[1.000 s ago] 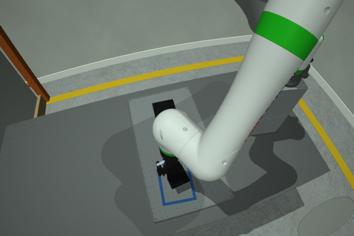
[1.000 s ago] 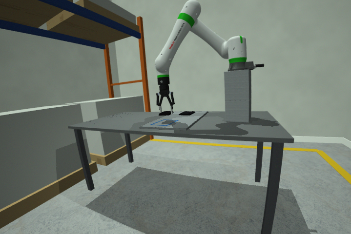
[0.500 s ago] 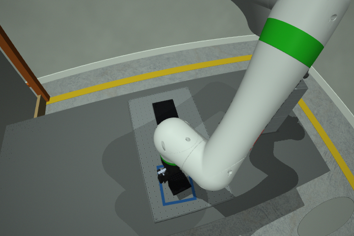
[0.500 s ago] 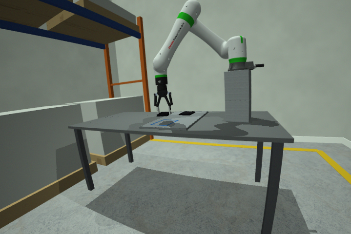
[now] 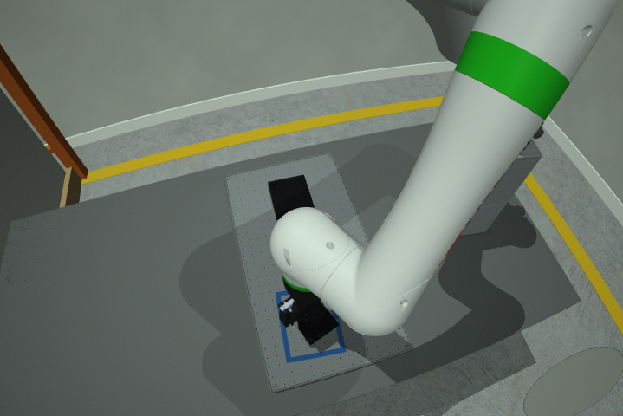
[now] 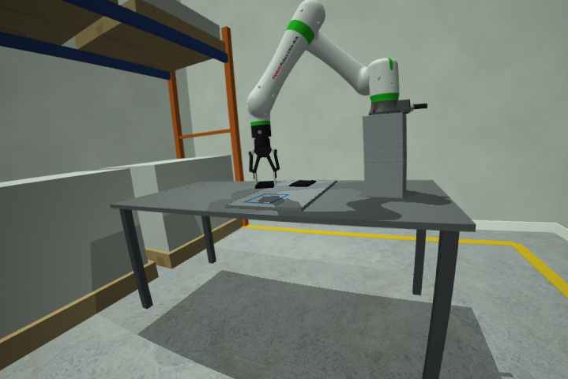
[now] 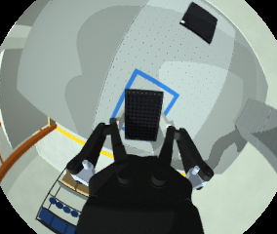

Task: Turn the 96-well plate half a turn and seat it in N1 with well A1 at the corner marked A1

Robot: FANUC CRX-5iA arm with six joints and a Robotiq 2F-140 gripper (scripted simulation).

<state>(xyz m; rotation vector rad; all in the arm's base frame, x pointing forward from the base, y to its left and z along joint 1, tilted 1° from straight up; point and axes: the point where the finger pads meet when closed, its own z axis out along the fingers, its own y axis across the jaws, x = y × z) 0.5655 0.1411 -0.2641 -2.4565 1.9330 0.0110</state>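
Now: hand 20 mm above the black 96-well plate. From my hand the other things lie so: black plate nest N1: 90 mm behind, 380 mm to the right, 80 mm below; then white A1 mark: 30 mm behind, 310 mm to the right, 80 mm below.
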